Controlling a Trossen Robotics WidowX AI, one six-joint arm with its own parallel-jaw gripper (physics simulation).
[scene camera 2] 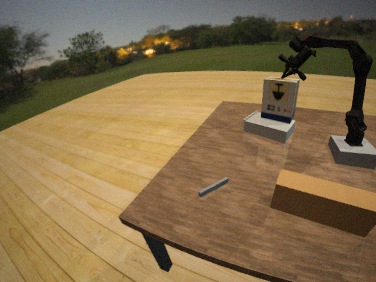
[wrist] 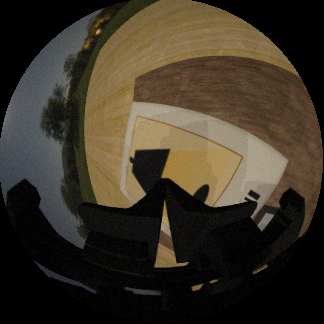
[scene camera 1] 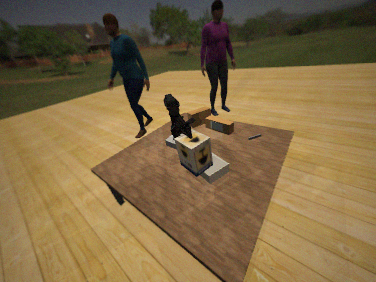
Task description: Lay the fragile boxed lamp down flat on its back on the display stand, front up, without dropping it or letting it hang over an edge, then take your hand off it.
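Places are measured from the arm's base along level axes (x ahead, y left, z up), in millimetres.
Pixels of known places: gripper, fingertip midpoint: (scene camera 2: 281, 78) (wrist: 164, 181) (scene camera 1: 191, 138); arm's base at its link origin: (scene camera 2: 353, 143).
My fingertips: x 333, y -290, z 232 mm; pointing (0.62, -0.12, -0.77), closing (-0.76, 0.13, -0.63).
Observation:
Ahead of a thing's pixels: the offset from my fingertips to its middle. "*": to the spot under its first point. Level surfaces: height alone.
The boxed lamp (scene camera 1: 194, 154) (scene camera 2: 280, 100) is a white box with a lamp picture and a dark blue bottom band. It stands upright on the pale grey display stand (scene camera 1: 217, 170) (scene camera 2: 268, 130), and part of the stand's top shows beside it. In the wrist view the box's face {* dx -40, dy -19, dz -4 mm} (wrist: 205, 165) with a yellow panel fills the middle. My gripper (scene camera 2: 283, 77) (wrist: 164, 181) is shut with nothing between its fingers. The fingertips are at the top of the box, touching it or very close. In scene camera 1 the fingertips are hard to make out against the box.
The arm's grey base (scene camera 2: 352, 151) stands on the brown table {dz -298 mm} (scene camera 1: 150, 165) (scene camera 2: 200, 155). Long orange-brown boxes {dx -51, dy +660, dz -243 mm} (scene camera 1: 219, 125) (scene camera 2: 325, 200) lie near the arm's base. A small grey bar {dx +308, dy +589, dz -287 mm} (scene camera 1: 255, 136) (scene camera 2: 213, 186) lies on the table. Two people (scene camera 1: 129, 70) (scene camera 1: 217, 50) stand beyond the table.

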